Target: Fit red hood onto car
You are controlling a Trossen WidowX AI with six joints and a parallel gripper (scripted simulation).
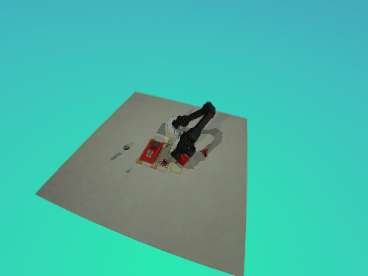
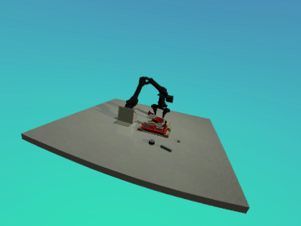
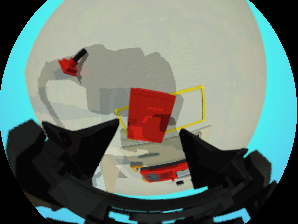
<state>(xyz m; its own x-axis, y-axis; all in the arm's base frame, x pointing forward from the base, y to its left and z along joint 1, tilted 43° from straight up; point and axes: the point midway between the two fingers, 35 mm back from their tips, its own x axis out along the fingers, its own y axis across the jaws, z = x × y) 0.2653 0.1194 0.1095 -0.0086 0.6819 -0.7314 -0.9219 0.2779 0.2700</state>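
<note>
The red hood is 30 mm below my gripper tip. The rest, counted from my gripper tip: grey rod (460 mm to the right, 170 mm ahead, 40 mm below); dark wheel (440 mm to the right, 70 mm ahead, 40 mm below).
</note>
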